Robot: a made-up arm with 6 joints. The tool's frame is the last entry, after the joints. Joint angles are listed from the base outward.
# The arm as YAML. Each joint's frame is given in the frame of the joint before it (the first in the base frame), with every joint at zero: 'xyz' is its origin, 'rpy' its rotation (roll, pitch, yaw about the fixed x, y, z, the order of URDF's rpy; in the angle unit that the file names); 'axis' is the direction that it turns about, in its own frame. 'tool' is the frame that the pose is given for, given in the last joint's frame.
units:
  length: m
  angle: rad
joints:
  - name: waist
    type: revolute
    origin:
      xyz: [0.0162, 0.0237, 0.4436]
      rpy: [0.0, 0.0, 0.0]
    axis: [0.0, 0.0, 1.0]
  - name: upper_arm
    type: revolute
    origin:
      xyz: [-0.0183, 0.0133, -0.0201]
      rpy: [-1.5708, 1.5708, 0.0]
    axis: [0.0, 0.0, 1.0]
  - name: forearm
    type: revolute
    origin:
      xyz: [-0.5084, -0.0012, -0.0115]
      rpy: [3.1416, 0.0, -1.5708]
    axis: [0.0, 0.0, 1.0]
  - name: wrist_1
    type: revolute
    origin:
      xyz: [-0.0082, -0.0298, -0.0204]
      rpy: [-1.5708, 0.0, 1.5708]
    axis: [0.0, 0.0, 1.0]
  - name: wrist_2
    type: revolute
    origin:
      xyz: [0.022, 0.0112, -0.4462]
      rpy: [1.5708, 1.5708, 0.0]
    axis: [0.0, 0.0, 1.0]
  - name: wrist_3
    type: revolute
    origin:
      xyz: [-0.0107, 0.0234, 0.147]
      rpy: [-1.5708, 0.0, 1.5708]
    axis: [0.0, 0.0, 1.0]
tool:
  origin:
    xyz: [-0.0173, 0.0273, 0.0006]
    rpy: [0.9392, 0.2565, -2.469]
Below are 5 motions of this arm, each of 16 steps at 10 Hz.
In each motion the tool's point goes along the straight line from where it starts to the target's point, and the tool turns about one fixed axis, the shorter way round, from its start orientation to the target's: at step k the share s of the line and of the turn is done. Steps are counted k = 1, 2, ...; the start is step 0. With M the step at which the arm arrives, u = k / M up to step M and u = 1 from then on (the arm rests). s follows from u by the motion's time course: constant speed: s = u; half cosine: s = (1 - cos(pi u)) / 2; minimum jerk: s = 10 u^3 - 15 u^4 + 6 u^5.
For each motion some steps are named. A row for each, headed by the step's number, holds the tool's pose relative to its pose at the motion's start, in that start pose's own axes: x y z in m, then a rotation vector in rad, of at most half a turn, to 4 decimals.
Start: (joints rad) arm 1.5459 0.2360 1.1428 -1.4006 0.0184 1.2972
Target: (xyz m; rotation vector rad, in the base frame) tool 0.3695 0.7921 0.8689 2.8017 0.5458 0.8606
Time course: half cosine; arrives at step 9
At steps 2, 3, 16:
2: 0.0554 0.0200 0.0063 -0.1031 0.1086 0.0456
3: 0.1184 0.0428 0.0135 -0.2202 0.2320 0.0975
16: 0.4735 0.1713 0.0541 -0.8810 0.9280 0.3898

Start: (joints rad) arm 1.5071 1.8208 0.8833 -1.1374 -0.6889 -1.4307
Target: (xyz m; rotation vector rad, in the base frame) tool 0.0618 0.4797 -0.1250 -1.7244 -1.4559 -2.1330
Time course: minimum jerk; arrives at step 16
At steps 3, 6, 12, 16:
3: 0.0024 0.0072 -0.0072 0.0201 -0.0355 0.0113
6: 0.0133 0.0405 -0.0408 0.1135 -0.2002 0.0639
12: 0.0433 0.1320 -0.1329 0.3697 -0.6522 0.2082
16: 0.0483 0.1473 -0.1483 0.4124 -0.7275 0.2322

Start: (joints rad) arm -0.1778 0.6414 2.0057 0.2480 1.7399 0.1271
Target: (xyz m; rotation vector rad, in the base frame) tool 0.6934 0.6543 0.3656 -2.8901 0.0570 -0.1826
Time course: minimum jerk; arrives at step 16
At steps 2, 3, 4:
2: -0.0191 -0.0040 -0.0028 -0.0095 -0.0318 0.0029
3: -0.0581 -0.0122 -0.0084 -0.0288 -0.0967 0.0088
4: -0.1233 -0.0259 -0.0178 -0.0611 -0.2052 0.0186

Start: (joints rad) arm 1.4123 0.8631 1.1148 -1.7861 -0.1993 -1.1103
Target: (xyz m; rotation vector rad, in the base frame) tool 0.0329 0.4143 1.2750 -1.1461 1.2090 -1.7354
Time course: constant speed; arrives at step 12
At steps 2, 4, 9, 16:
2: 0.0691 0.0032 0.0965 0.0054 -0.1444 0.1322
4: 0.1382 0.0065 0.1931 0.0107 -0.2888 0.2645
9: 0.3109 0.0146 0.4344 0.0242 -0.6497 0.5950
16: 0.4145 0.0194 0.5792 0.0322 -0.8663 0.7934

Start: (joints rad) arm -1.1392 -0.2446 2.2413 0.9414 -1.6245 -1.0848
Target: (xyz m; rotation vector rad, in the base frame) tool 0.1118 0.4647 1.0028 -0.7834 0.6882 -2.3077
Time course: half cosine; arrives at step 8
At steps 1, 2, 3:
1: 0.0094 0.0075 0.0081 0.0099 0.0286 -0.0434
2: 0.0362 0.0288 0.0313 0.0382 0.1101 -0.1670
3: 0.0764 0.0607 0.0660 0.0804 0.2321 -0.3519

